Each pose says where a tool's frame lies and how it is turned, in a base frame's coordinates. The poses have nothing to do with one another.
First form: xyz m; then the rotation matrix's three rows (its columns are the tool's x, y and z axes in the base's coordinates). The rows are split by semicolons.
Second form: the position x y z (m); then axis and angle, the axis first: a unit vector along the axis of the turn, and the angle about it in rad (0 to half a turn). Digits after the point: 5 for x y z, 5 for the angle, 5 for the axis.
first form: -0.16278 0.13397 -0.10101; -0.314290 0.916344 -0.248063; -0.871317 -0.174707 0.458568; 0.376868 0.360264 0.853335
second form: -0.16278 0.13397 -0.10101 -0.05184 -0.32955 -0.94271 1.89424
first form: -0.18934 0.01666 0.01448; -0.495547 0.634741 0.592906; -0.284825 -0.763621 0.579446; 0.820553 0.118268 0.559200
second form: -0.18934 0.01666 0.01448 -0.43771 -0.21606 -0.87277 2.58675
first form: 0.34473 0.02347 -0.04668; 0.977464 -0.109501 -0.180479; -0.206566 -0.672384 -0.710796; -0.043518 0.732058 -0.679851
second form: 0.34473 0.02347 -0.04668 0.99330 -0.09429 -0.06682 2.32868
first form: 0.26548 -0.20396 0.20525; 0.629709 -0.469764 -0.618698; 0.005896 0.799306 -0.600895; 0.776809 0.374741 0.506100
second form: 0.26548 -0.20396 0.20525 0.55185 -0.78935 0.26905 1.08427
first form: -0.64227 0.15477 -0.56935; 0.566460 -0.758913 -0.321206; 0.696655 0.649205 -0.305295; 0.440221 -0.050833 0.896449
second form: -0.64227 0.15477 -0.56935 0.15308 -0.45806 0.87564 0.98116
